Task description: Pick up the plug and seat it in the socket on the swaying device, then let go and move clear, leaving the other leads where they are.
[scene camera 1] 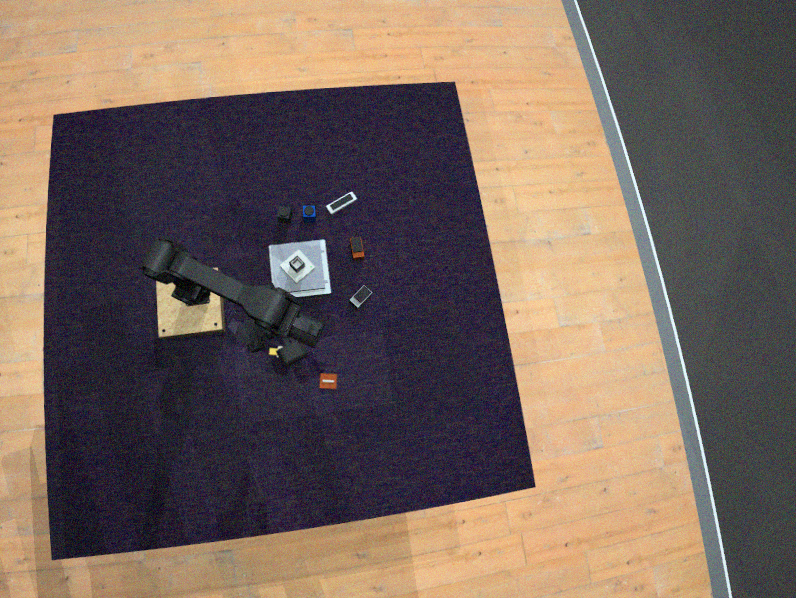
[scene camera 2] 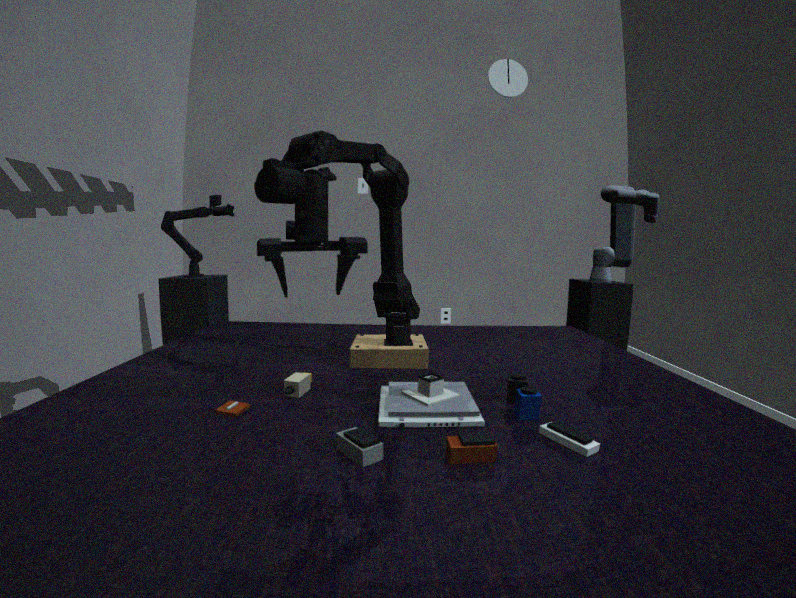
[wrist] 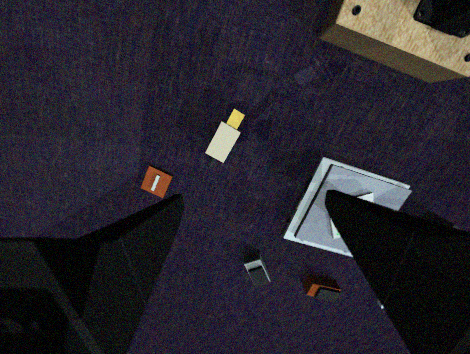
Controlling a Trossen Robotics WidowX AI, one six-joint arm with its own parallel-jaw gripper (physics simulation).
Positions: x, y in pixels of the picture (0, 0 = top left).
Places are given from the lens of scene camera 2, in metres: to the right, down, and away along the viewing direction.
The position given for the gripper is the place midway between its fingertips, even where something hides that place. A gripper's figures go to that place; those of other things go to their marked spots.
gripper (scene camera 2: 312, 295): -0.15, -0.01, 0.68
blue block (scene camera 2: 528, 400): 0.20, 0.16, 0.59
orange-and-dark block (scene camera 2: 469, 447): 0.09, 0.18, 0.46
grey device (scene camera 2: 429, 397): 0.05, 0.16, 0.63
The marked spots on the blue block and the orange-and-dark block are 0.17 m apart.
